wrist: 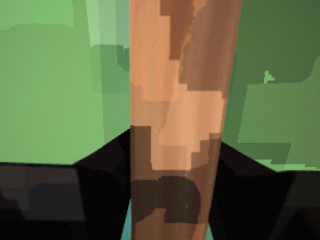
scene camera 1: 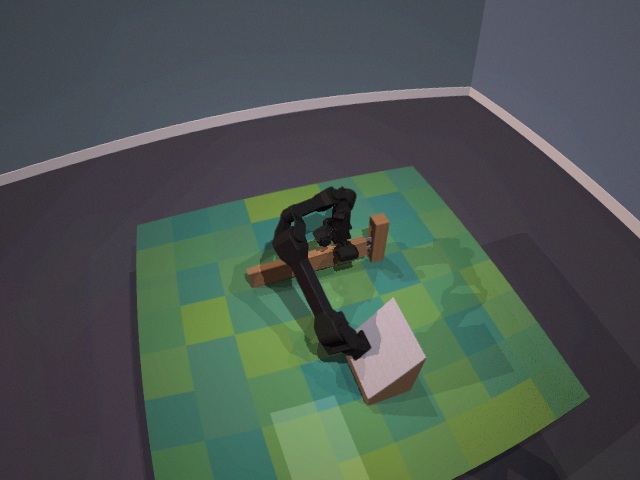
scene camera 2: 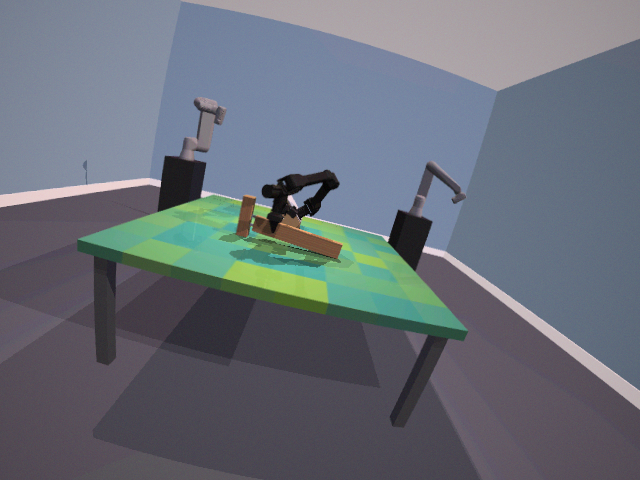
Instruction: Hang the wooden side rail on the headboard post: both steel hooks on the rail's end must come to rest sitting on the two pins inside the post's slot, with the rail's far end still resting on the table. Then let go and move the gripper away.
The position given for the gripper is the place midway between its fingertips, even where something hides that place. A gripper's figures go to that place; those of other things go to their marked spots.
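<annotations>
The gripper (wrist: pixel 166 134) is 12 cm from the lens, while a wooden side rail (wrist: pixel 180 65) sits 6 cm from the lens.
</annotations>
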